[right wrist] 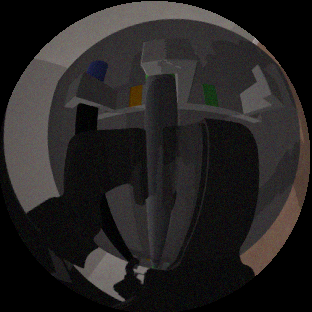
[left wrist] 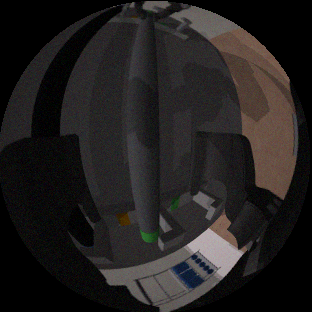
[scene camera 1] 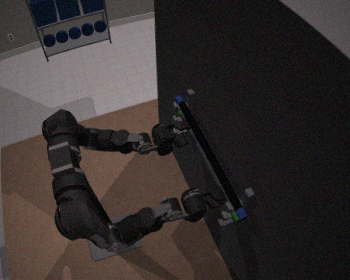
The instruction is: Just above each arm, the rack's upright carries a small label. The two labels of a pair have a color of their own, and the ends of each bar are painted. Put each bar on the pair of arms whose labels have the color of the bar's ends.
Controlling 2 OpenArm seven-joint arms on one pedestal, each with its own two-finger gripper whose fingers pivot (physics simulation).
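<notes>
A grey bar (scene camera 1: 209, 165) (left wrist: 144, 115) (right wrist: 162, 100) has green ends; one green end (left wrist: 149, 236) shows beside a grey rack arm (left wrist: 172, 232). In the right wrist view its other end is partly hidden at another rack arm (right wrist: 167, 52); whether it rests there I cannot tell. My right gripper (scene camera 1: 220, 199) (right wrist: 155, 195) is shut on this bar. My left gripper (scene camera 1: 186, 135) (left wrist: 145, 202) is open, its fingers apart on either side of the bar. A black bar (scene camera 1: 207, 147) with blue ends (scene camera 1: 180, 99) (right wrist: 97, 69) lies alongside. Green labels (left wrist: 175, 203) (right wrist: 210, 95) and orange labels (left wrist: 123, 219) (right wrist: 136, 95) show.
More rack arms stick out near both ends, one (left wrist: 207, 202) (right wrist: 257, 92) at the right of each wrist view and one (right wrist: 92, 92) by the black bar's blue end. A shelf unit with blue bins (scene camera 1: 37, 30) stands at the upper left of the scene view.
</notes>
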